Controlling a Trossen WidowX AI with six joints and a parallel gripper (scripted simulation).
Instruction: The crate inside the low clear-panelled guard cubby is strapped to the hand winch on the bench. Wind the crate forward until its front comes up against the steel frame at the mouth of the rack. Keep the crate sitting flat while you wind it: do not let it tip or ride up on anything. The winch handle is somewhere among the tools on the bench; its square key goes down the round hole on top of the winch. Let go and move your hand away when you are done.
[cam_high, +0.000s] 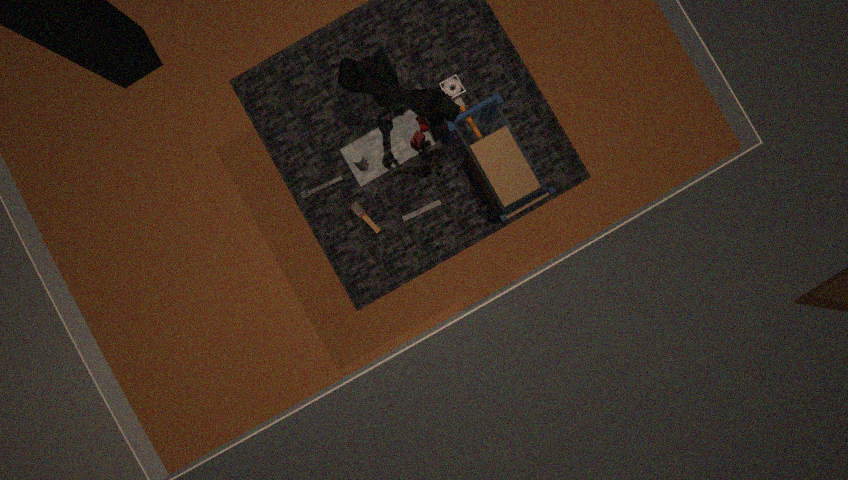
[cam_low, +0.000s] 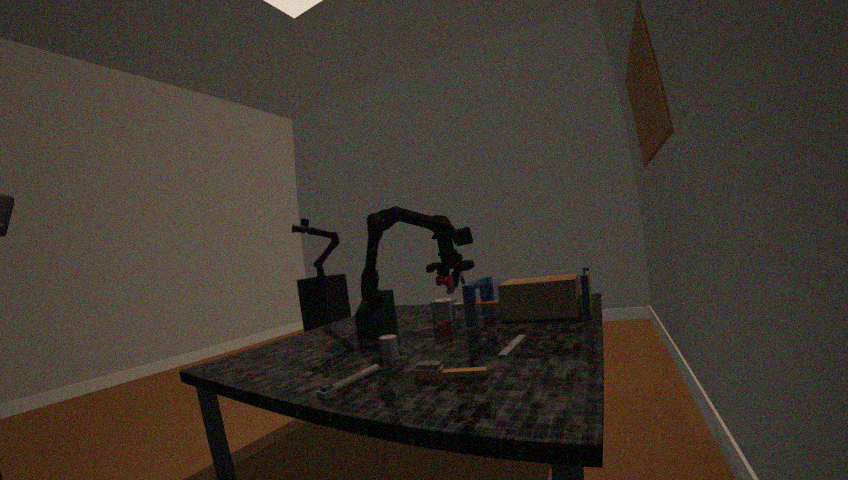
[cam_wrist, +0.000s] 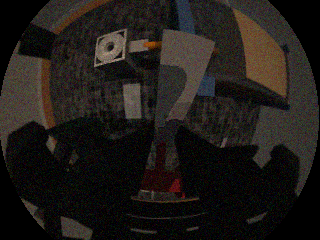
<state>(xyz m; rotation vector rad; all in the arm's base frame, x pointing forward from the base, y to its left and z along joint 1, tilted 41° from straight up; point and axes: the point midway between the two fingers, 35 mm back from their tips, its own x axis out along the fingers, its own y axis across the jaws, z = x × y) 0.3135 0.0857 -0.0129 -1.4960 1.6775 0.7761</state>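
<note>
My gripper tip is now 50 mm to the left of the red grip, 20 mm below it and 10 mm past it. From my gripper tip the other things lie so: blue steel frame 170 mm to the left, 60 mm below, 30 mm ahead; then winch handle 20 mm above; then winch 160 mm to the left, 140 mm behind, 130 mm below.
</note>
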